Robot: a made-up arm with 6 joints. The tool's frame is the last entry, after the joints. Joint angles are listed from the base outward. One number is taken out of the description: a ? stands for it. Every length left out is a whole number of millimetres.
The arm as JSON. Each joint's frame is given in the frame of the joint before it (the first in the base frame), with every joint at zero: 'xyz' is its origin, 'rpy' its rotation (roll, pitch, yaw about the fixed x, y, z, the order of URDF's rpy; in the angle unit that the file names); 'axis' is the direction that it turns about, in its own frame. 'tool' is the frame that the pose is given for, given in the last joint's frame.
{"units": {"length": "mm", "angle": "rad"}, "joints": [
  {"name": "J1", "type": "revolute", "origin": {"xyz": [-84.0, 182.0, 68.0], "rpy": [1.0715, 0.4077, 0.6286]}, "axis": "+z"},
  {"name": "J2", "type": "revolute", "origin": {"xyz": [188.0, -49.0, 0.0], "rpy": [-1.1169, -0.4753, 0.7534]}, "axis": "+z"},
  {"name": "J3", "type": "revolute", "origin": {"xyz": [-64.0, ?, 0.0], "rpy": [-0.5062, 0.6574, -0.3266]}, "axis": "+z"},
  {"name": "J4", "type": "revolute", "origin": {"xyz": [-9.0, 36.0, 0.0], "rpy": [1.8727, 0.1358, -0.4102]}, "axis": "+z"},
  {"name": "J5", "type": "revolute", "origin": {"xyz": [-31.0, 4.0, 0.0], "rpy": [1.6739, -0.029, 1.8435]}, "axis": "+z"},
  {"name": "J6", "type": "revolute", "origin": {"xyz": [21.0, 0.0, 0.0], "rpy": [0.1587, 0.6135, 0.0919]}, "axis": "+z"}
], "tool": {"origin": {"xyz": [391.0, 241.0, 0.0], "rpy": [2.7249, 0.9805, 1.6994]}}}
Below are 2 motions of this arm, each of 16 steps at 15 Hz.
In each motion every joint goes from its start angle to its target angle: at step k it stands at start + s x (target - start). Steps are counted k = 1, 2, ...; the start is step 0. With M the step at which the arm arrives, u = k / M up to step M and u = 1 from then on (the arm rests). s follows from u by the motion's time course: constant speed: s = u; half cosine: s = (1 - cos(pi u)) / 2; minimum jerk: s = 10 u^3 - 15 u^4 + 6 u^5.
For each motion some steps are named. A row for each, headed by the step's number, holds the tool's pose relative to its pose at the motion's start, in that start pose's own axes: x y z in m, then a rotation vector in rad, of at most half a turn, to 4 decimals.
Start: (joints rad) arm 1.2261 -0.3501 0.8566 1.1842 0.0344 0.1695
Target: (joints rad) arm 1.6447 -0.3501 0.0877 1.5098 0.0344 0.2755
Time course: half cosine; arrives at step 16
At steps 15, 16:
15: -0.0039 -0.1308 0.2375 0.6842 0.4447 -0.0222
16: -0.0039 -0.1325 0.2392 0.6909 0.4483 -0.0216

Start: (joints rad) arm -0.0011 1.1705 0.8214 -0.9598 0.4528 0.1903
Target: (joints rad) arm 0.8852 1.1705 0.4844 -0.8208 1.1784 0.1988
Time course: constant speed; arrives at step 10
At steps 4, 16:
4: 0.1556 -0.0452 -0.0061 0.1897 0.2223 -0.3935
16: 0.2382 -0.1075 -0.1871 0.3040 0.8076 -0.8309

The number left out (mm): 263.0
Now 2 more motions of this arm.
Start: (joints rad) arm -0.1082 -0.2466 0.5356 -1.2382 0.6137 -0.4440
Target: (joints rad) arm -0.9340 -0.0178 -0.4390 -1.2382 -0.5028 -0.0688
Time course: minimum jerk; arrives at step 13
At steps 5, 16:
5: -0.0028 -0.0188 0.0253 0.1190 -0.1948 -0.0859
16: -0.1294 -0.0660 0.0382 0.3961 -0.7907 -0.0554

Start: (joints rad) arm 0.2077 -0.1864 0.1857 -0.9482 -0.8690 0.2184
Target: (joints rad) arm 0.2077 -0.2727 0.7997 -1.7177 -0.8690 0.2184
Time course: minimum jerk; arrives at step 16
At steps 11, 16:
11: -0.3041 -0.0605 -0.2391 -0.5608 0.3625 0.5982
16: -0.3747 -0.1141 -0.2583 -0.6666 0.4188 0.7528

